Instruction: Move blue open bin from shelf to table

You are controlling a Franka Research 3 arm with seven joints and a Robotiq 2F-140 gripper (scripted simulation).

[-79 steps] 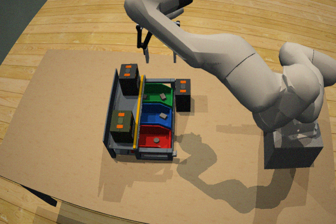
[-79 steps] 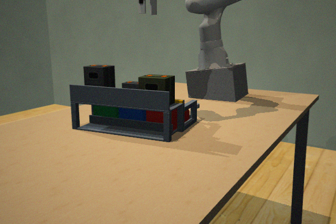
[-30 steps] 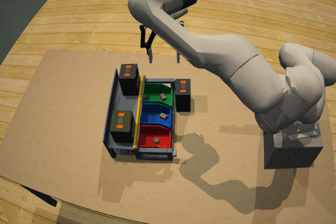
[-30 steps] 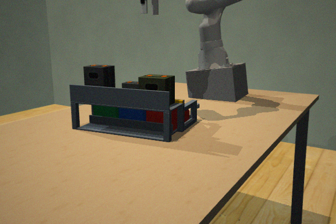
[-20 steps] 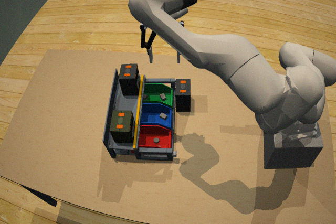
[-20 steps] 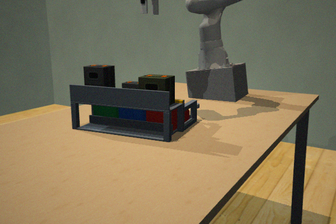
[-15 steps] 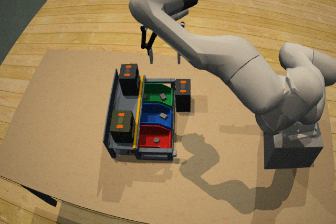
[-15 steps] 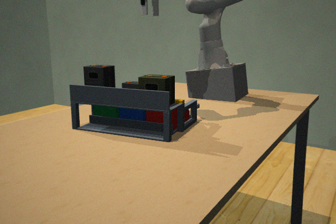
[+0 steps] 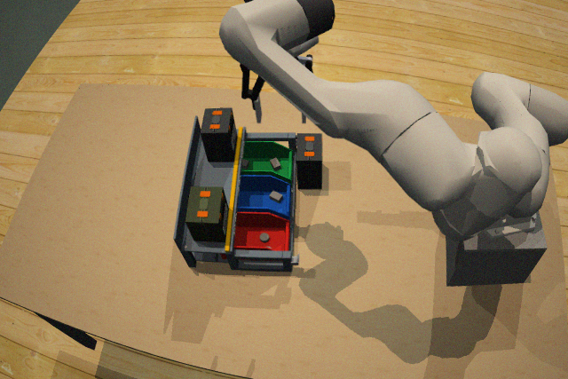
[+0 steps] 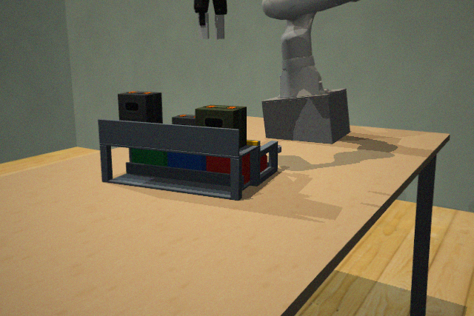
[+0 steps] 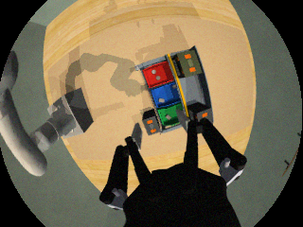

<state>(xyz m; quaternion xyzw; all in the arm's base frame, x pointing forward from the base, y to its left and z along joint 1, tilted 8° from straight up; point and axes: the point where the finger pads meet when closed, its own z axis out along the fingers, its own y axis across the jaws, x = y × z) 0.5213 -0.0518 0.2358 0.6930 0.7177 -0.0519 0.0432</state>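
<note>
Now: hand 34 cm above the blue open bin and 8 cm short of it. Round my hand: yellow bar: 28 cm below, 13 cm ahead, 1 cm to the left; red bin: 34 cm below, 12 cm to the left, 8 cm ahead; green bin: 34 cm below, 11 cm to the right, 9 cm ahead.
</note>
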